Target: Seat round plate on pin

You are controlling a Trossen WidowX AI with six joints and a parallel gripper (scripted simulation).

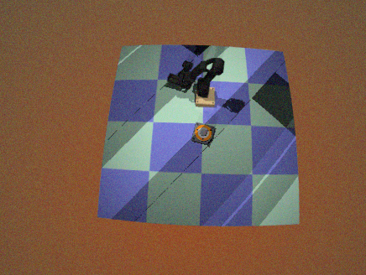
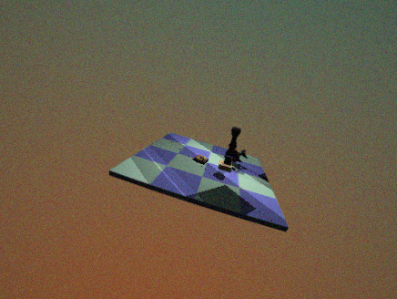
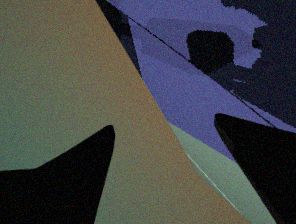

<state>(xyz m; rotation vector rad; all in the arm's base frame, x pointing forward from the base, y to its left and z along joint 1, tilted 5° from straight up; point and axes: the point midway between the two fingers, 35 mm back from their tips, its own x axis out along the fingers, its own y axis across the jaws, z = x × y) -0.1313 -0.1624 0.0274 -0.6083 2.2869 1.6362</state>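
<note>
My gripper tip is now 430 mm short of the square grey base, 210 mm to the right of it and 60 mm above it.
</note>
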